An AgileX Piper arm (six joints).
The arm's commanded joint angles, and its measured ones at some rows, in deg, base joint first. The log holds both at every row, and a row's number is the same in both.
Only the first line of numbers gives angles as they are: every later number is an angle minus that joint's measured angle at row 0.
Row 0, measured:
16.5, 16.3, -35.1, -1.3, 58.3, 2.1
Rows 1 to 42, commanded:
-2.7, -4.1, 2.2, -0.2, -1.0, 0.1
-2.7, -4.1, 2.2, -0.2, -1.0, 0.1
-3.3, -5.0, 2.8, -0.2, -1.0, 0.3
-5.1, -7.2, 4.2, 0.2, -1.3, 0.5
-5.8, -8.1, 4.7, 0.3, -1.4, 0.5
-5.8, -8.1, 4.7, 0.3, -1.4, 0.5
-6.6, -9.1, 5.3, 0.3, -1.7, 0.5
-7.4, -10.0, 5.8, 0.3, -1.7, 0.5
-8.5, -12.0, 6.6, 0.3, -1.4, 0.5
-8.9, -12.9, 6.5, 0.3, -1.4, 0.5
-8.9, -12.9, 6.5, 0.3, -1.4, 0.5
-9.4, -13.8, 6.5, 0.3, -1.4, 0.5
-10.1, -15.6, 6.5, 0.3, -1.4, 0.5
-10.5, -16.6, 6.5, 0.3, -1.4, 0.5
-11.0, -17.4, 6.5, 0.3, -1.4, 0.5
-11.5, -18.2, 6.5, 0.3, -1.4, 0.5
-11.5, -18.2, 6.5, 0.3, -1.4, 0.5
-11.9, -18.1, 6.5, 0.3, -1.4, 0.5
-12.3, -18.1, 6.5, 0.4, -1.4, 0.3
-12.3, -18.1, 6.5, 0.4, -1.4, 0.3
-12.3, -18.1, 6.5, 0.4, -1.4, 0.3
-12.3, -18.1, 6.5, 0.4, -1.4, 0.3
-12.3, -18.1, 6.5, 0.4, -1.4, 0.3
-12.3, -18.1, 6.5, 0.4, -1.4, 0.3
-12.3, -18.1, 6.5, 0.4, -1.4, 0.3
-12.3, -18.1, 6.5, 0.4, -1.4, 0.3
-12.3, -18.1, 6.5, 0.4, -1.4, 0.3
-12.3, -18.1, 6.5, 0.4, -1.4, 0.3
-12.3, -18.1, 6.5, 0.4, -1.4, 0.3
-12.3, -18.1, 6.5, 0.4, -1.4, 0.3
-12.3, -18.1, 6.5, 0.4, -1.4, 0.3
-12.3, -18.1, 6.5, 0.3, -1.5, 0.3
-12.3, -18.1, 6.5, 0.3, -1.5, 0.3
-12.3, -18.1, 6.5, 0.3, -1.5, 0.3
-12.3, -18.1, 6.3, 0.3, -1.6, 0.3
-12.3, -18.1, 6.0, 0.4, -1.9, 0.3
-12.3, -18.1, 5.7, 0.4, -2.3, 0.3
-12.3, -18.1, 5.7, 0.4, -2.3, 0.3
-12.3, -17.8, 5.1, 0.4, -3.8, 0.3
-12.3, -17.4, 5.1, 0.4, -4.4, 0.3
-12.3, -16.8, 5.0, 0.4, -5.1, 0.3
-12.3, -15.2, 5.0, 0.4, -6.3, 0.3
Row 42, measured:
-12.0, -16.5, 5.7, 0.3, -4.1, 0.1
